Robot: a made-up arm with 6 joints.
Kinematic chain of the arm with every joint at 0, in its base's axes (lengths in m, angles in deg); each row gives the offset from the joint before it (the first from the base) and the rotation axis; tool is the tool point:
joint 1: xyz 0 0 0.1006 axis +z
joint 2: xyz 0 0.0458 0 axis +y
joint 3: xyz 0 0 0.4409 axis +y
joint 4: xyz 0 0 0.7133 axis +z
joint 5: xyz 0 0 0 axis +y
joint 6: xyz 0 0 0.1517 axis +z
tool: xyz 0 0 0
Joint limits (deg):
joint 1: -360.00..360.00
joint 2: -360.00..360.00
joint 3: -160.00..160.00
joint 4: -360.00..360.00
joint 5: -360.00..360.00
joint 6: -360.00..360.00
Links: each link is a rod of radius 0.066 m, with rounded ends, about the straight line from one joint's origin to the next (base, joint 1, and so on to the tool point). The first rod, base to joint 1, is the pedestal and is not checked.
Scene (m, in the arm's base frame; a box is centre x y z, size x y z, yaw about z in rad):
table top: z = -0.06
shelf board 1: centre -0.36 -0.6 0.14 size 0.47 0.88 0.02 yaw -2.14
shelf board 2: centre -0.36 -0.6 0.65 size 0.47 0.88 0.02 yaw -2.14
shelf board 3: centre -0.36 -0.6 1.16 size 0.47 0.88 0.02 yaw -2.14
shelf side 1: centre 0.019 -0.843 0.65 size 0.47 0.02 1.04 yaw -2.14
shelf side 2: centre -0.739 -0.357 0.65 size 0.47 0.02 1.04 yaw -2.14
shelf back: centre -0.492 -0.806 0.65 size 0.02 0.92 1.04 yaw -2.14
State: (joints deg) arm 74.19 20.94 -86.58 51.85 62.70 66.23
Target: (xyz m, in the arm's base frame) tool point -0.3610 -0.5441 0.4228
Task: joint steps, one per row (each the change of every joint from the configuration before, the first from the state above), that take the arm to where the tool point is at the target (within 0.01 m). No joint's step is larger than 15 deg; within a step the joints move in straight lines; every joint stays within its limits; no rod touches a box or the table.
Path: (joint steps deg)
1: 6.72 12.18 -7.69 -2.26 4.16 0.00
2: 6.72 12.18 -7.68 -2.26 4.16 0.00
3: -0.05 6.22 -12.93 -1.37 11.63 0.00
4: -0.05 6.23 -12.92 -1.37 11.63 0.00
5: -0.05 6.22 -12.93 -1.37 11.63 0.00
6: -0.05 6.23 -12.92 -1.37 11.63 0.00
7: -4.12 -13.08 8.20 3.75 -12.37 0.00
8: -4.12 -13.07 8.21 3.76 -12.37 0.00
9: -4.12 -13.07 8.20 3.75 -12.37 0.00
10: -4.12 -13.08 8.20 3.75 -12.37 0.00

